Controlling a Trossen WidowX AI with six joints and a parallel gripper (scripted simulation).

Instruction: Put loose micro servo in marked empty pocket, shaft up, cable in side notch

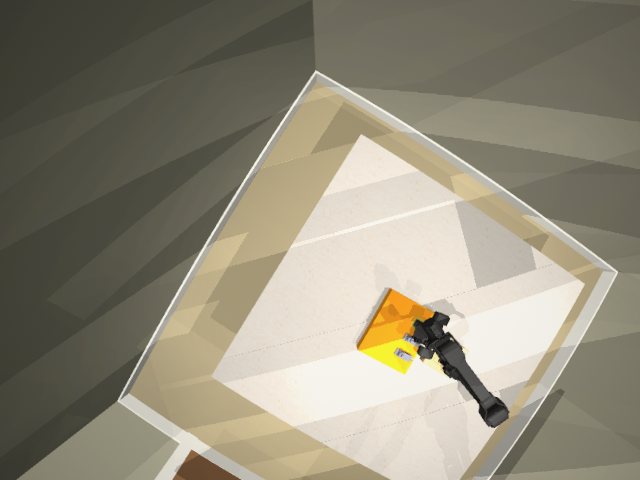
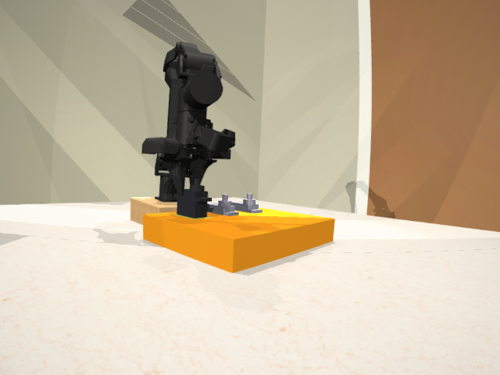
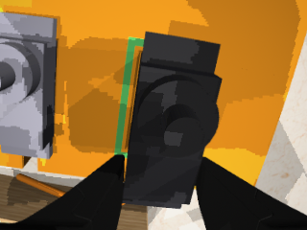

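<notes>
The yellow-orange deck is 10 cm to the left of my gripper tip, 10 cm ahead of it and 6 cm below it.
</notes>
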